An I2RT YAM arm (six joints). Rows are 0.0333 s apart.
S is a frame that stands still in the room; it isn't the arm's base.
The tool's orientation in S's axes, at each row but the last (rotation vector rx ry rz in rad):
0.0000, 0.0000, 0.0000
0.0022, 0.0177, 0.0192
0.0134, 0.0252, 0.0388
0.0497, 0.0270, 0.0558
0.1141, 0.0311, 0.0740
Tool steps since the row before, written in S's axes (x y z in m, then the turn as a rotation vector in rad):
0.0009, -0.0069, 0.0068, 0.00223, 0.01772, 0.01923
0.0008, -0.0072, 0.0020, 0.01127, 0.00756, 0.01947
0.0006, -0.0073, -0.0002, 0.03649, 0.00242, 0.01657
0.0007, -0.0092, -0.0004, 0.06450, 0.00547, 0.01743
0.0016, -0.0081, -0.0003, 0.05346, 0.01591, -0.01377
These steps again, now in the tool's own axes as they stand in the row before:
0.0009, -0.0069, 0.0068, 0.00223, 0.01772, 0.01923
0.0006, -0.0072, 0.0020, 0.01107, 0.00739, 0.01965
0.0003, -0.0073, -0.0001, 0.03613, 0.00124, 0.01746
0.0002, -0.0092, 0.0001, 0.06424, 0.00278, 0.01896
0.0010, -0.0082, 0.0007, 0.05486, 0.01033, -0.01358

